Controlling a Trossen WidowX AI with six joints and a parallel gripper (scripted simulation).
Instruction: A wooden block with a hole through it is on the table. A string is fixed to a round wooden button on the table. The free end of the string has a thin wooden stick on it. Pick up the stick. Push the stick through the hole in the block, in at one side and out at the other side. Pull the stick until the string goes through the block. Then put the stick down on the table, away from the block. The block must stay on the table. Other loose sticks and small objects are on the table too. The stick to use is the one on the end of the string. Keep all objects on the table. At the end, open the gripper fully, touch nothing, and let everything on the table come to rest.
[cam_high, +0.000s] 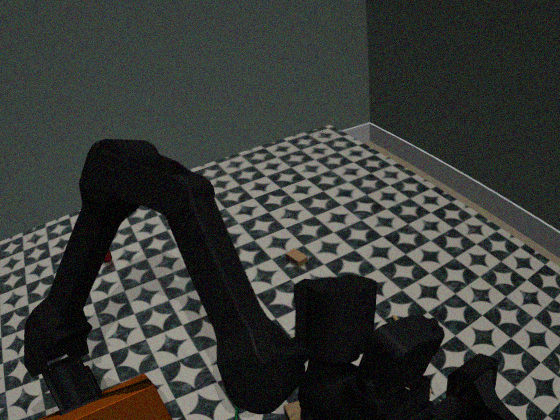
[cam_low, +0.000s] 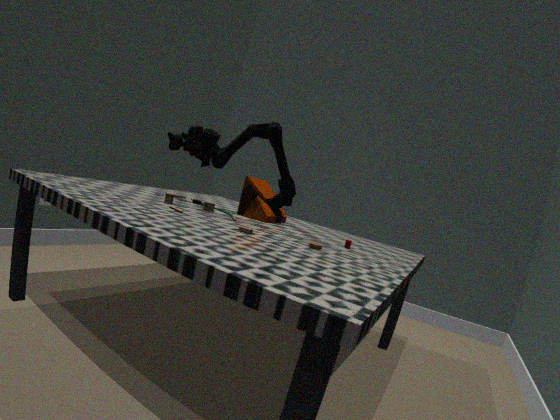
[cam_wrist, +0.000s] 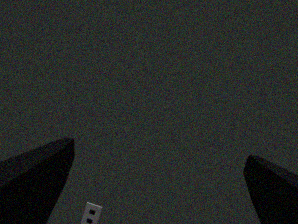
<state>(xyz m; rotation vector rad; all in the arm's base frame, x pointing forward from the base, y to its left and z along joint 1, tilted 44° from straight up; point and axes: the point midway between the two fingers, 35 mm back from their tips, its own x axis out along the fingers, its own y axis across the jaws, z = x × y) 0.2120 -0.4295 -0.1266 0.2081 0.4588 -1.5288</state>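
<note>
The tan wooden block is 27 cm to the left of my gripper tip, 26 cm below it and 2 cm ahead of it. Round my gripper tip: round wooden button 27 cm below, 13 cm to the left, 9 cm behind; wooden cylinder 26 cm below, 17 cm to the left, 16 cm ahead; thin wooden stick 40 cm to the left, 27 cm below, 4 cm ahead.
</note>
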